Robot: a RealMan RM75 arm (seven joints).
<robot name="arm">
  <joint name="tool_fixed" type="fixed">
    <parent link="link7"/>
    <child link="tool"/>
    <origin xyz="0 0 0" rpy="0 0 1.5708"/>
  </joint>
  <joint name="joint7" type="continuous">
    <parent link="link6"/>
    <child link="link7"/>
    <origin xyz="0 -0.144 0" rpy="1.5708 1.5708 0"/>
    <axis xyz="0 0 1"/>
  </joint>
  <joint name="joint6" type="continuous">
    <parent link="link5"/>
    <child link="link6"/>
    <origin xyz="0 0 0" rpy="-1.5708 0 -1.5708"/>
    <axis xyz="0 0 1"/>
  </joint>
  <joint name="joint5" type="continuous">
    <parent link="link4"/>
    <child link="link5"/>
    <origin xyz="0 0.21 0" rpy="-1.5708 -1.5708 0"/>
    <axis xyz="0 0 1"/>
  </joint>
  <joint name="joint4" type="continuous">
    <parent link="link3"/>
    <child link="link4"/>
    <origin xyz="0 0 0" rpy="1.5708 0 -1.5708"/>
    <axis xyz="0 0 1"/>
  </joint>
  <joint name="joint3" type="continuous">
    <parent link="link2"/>
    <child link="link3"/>
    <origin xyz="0 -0.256 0" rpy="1.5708 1.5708 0"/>
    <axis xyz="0 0 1"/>
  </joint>
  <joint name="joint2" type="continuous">
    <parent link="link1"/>
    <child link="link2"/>
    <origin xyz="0 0 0" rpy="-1.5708 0 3.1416"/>
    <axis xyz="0 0 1"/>
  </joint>
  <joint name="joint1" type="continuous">
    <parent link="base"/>
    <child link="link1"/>
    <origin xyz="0 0 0.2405" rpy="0 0 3.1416"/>
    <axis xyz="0 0 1"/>
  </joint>
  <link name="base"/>
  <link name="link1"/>
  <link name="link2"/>
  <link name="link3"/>
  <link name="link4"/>
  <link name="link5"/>
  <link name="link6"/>
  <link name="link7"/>
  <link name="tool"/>
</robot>
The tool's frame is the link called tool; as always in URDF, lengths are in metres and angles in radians. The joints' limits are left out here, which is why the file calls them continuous.
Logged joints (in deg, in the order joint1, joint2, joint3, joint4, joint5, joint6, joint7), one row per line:
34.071, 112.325, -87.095, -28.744, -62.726, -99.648, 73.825
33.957, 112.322, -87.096, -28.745, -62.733, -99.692, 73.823
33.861, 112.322, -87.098, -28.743, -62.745, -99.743, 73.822
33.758, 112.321, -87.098, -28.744, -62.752, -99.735, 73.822
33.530, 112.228, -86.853, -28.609, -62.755, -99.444, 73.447
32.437, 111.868, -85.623, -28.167, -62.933, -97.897, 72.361
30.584, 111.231, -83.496, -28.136, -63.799, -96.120, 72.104
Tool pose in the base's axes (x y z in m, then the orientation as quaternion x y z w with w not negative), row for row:
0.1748, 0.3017, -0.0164, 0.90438, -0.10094, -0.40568, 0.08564
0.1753, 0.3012, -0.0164, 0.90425, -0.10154, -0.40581, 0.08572
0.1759, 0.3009, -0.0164, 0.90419, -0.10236, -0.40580, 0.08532
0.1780, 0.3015, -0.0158, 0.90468, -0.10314, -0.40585, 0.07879
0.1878, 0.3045, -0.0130, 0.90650, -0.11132, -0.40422, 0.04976
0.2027, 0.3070, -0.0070, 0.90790, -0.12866, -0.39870, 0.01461
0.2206, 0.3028, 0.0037, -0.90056, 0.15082, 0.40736, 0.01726
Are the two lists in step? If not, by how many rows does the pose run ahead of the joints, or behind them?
The pose runs 1 row ahead of the joints: the pose in row i belongs to the joints in row i + 1.
